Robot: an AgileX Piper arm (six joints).
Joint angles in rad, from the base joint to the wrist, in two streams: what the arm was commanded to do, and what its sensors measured. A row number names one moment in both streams.
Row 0, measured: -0.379 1.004 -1.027 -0.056 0.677 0.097
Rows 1 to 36, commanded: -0.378 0.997 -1.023 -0.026 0.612 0.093; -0.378 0.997 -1.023 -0.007 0.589 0.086; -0.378 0.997 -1.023 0.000 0.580 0.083; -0.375 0.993 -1.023 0.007 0.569 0.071; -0.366 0.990 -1.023 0.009 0.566 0.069; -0.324 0.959 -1.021 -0.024 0.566 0.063; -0.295 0.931 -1.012 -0.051 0.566 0.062; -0.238 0.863 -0.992 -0.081 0.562 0.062; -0.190 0.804 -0.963 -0.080 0.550 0.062; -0.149 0.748 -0.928 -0.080 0.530 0.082; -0.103 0.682 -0.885 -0.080 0.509 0.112; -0.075 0.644 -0.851 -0.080 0.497 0.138; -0.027 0.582 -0.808 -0.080 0.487 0.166; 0.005 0.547 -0.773 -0.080 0.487 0.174; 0.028 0.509 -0.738 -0.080 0.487 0.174; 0.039 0.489 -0.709 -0.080 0.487 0.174; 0.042 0.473 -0.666 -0.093 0.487 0.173; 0.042 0.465 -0.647 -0.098 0.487 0.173; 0.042 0.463 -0.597 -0.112 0.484 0.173; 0.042 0.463 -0.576 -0.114 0.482 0.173; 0.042 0.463 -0.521 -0.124 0.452 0.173; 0.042 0.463 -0.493 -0.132 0.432 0.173; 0.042 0.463 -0.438 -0.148 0.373 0.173; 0.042 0.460 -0.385 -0.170 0.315 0.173; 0.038 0.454 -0.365 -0.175 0.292 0.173; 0.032 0.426 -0.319 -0.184 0.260 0.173; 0.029 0.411 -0.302 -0.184 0.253 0.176; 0.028 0.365 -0.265 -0.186 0.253 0.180; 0.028 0.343 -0.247 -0.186 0.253 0.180; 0.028 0.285 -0.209 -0.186 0.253 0.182; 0.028 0.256 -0.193 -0.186 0.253 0.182; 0.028 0.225 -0.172 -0.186 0.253 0.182; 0.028 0.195 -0.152 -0.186 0.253 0.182; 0.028 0.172 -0.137 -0.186 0.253 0.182; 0.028 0.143 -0.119 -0.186 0.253 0.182; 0.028 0.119 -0.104 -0.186 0.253 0.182
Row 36, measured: 0.036 0.213 -0.162 -0.175 0.268 0.175
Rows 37 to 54, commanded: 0.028 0.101 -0.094 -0.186 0.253 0.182; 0.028 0.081 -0.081 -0.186 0.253 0.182; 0.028 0.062 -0.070 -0.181 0.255 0.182; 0.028 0.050 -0.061 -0.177 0.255 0.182; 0.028 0.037 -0.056 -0.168 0.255 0.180; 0.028 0.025 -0.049 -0.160 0.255 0.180; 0.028 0.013 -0.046 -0.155 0.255 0.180; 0.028 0.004 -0.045 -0.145 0.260 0.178; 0.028 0.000 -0.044 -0.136 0.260 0.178; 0.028 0.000 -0.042 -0.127 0.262 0.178; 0.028 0.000 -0.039 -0.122 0.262 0.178; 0.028 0.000 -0.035 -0.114 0.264 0.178; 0.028 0.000 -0.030 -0.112 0.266 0.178; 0.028 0.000 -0.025 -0.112 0.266 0.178; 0.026 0.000 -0.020 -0.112 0.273 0.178; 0.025 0.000 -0.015 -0.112 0.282 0.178; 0.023 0.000 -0.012 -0.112 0.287 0.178; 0.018 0.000 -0.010 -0.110 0.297 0.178
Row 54, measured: 0.035 0.007 -0.026 -0.114 0.276 0.175
